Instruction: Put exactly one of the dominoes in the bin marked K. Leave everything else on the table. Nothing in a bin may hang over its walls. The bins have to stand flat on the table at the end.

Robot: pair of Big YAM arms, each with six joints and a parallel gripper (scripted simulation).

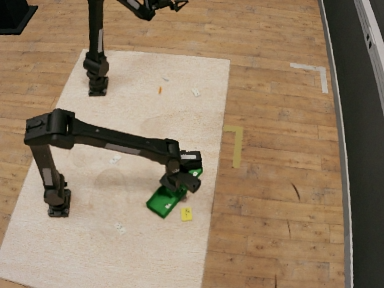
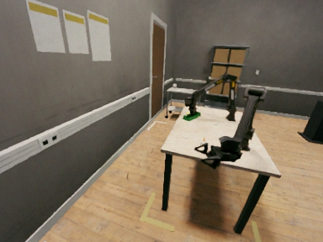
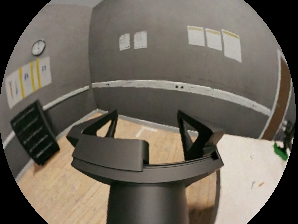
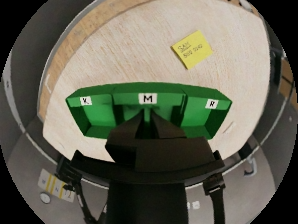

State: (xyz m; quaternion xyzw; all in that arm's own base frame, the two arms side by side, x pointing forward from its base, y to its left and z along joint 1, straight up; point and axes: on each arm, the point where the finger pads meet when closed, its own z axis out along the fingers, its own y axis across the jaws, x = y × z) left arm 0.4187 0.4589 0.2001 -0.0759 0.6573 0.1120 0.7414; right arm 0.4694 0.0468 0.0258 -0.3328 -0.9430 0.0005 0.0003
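My right gripper is now right at the green bin.
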